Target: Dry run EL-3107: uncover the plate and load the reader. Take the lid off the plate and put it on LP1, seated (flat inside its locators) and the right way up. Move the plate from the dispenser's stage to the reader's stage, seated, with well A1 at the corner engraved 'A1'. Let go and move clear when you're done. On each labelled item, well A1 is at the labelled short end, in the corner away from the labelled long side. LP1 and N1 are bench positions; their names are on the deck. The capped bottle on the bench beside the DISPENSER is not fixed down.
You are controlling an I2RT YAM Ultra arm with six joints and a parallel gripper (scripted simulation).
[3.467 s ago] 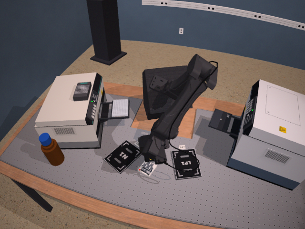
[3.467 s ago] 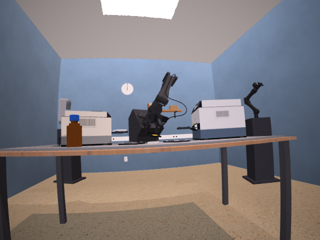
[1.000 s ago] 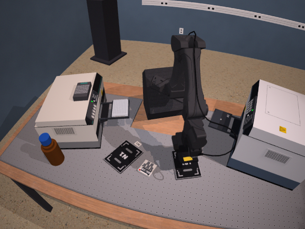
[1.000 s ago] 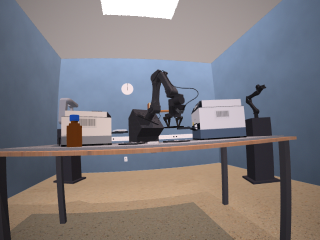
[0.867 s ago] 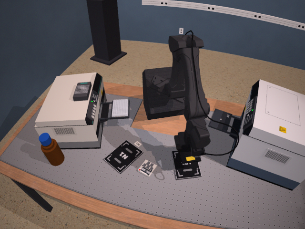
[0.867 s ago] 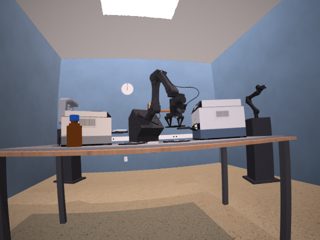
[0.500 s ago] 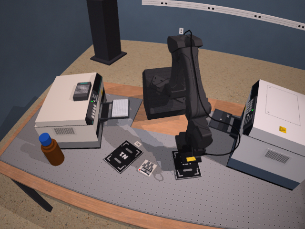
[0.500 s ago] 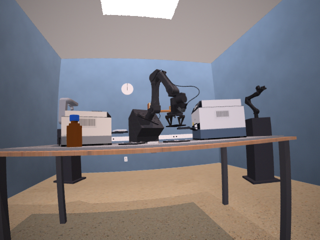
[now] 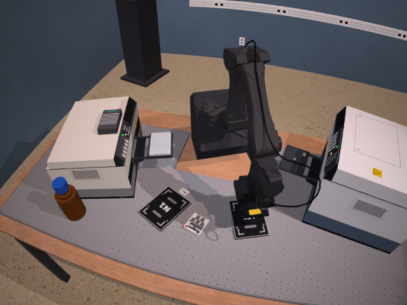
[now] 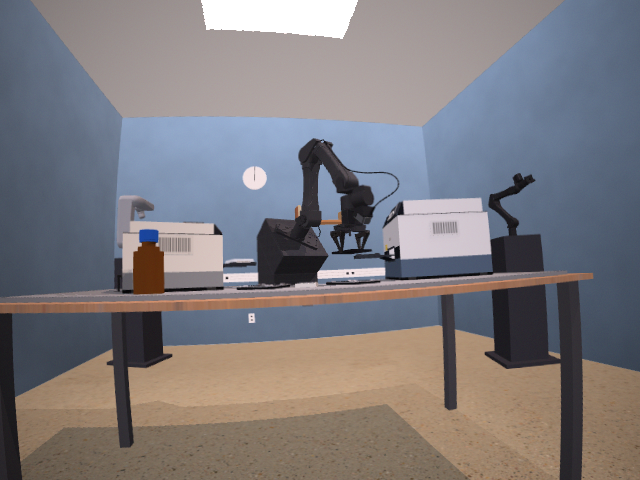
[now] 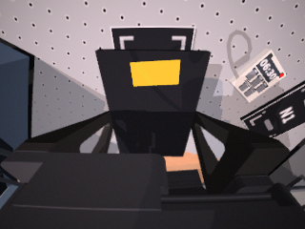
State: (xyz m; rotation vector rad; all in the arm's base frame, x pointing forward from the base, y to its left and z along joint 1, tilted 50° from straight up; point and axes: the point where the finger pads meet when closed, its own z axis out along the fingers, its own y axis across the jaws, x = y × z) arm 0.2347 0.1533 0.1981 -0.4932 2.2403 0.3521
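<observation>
My gripper is now 110 mm above the LP1. Also, from my hand: LP1 tag: 80 mm behind, 60 mm to the right, 120 mm below; lid: right at my hand; white well plate: 70 mm behind, 440 mm to the right, 20 mm below.
</observation>
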